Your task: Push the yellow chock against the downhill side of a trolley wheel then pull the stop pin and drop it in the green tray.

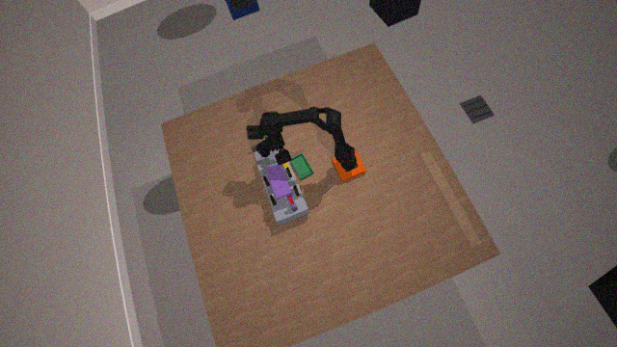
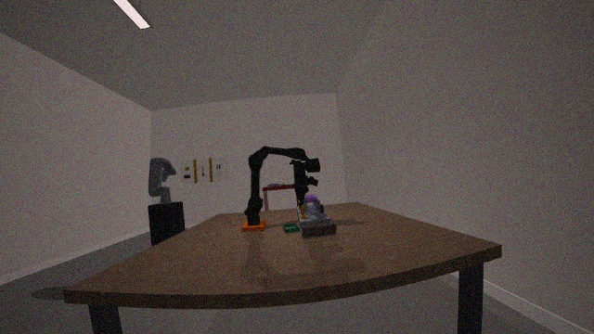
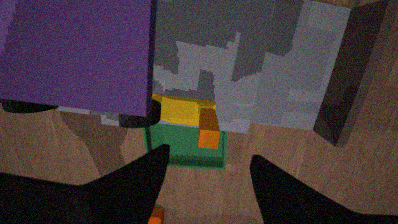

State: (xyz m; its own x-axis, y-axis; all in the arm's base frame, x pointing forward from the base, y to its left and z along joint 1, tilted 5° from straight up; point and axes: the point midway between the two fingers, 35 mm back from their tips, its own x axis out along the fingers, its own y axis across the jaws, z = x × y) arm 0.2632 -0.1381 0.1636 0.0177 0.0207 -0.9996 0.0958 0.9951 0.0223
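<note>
Now: the red-headed stop pin 23 cm to the left of my gripper tip, 6 cm ahead of it and 1 cm below it. Also, from my gripper tip: yellow chock 6 cm below, 3 cm to the left, 1 cm ahead; purple trolley 12 cm to the left, 7 cm ahead, 3 cm below.
</note>
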